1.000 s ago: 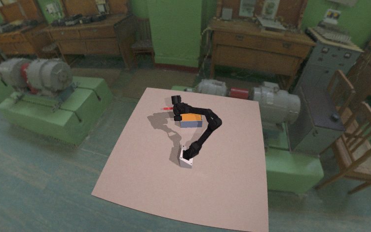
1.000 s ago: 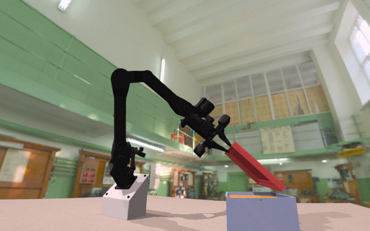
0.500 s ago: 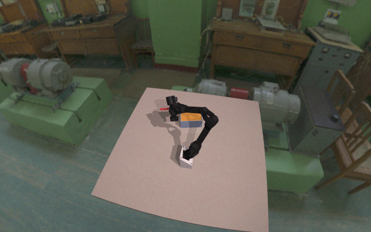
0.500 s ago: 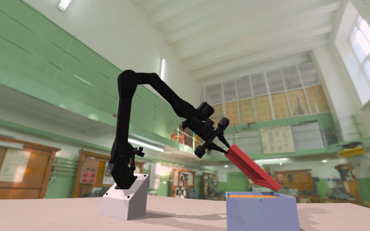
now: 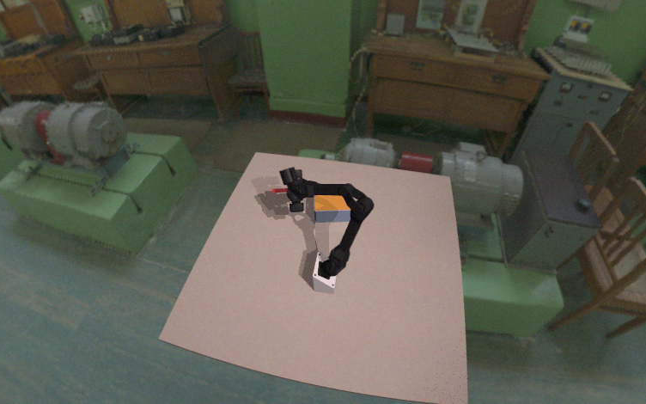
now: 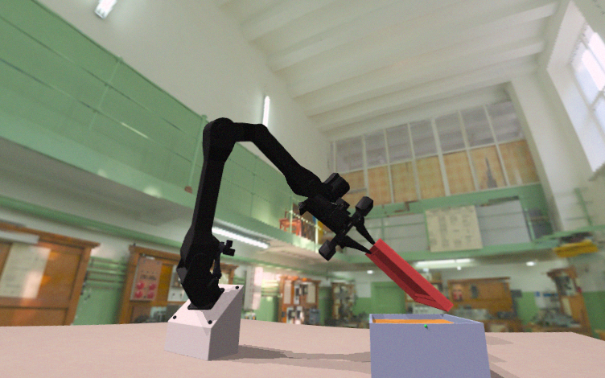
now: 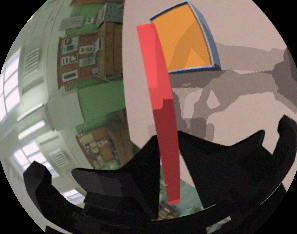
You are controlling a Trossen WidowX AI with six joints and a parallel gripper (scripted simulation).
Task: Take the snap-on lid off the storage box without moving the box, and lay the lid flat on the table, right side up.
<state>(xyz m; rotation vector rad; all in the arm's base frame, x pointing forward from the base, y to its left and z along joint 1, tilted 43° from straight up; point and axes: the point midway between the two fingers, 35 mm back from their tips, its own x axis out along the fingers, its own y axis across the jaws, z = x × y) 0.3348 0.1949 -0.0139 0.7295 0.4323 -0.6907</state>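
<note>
Now: the lid 6 cm ahead of my gripper tip, 2 cm to the left of it and 6 cm below it. Also, from my gripper tip: grey-blue storage box 7 cm ahead, 16 cm to the right, 19 cm below.
</note>
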